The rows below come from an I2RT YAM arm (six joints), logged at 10 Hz.
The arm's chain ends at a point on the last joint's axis. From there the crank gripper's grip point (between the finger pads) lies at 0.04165 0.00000 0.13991 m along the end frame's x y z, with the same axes.
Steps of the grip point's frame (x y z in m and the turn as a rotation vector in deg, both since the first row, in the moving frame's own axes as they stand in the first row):
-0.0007 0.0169 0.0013 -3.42 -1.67 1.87
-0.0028 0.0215 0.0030 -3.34 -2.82 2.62
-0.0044 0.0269 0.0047 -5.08 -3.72 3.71
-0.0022 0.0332 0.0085 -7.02 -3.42 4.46
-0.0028 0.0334 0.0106 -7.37 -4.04 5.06
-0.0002 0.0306 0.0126 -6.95 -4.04 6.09
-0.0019 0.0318 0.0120 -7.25 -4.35 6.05
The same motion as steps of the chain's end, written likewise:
0.0036 0.0072 0.0004 -3.42 -1.67 1.87
0.0044 0.0116 0.0014 -3.34 -2.82 2.62
0.0052 0.0120 0.0030 -5.08 -3.72 3.71
0.0070 0.0131 0.0075 -7.02 -3.42 4.46
0.0081 0.0121 0.0094 -7.37 -4.04 5.06
0.0109 0.0097 0.0113 -6.95 -4.04 6.09
0.0099 0.0102 0.0107 -7.25 -4.35 6.05

